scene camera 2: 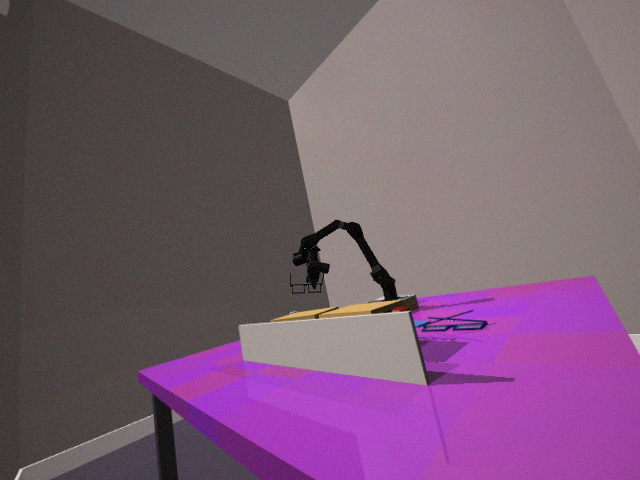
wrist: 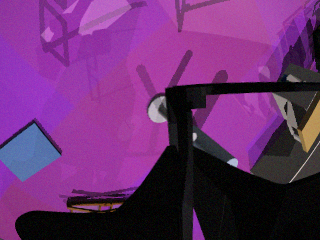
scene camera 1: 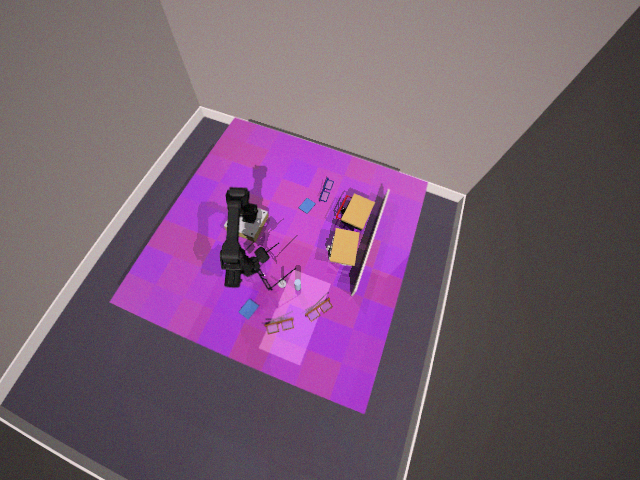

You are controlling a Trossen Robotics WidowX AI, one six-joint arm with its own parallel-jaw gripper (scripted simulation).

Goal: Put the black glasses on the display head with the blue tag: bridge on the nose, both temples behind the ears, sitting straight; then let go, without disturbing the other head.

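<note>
My gripper [wrist: 178, 153] is there for me to see, and so is a white panel [scene camera 2: 385, 346].
</note>
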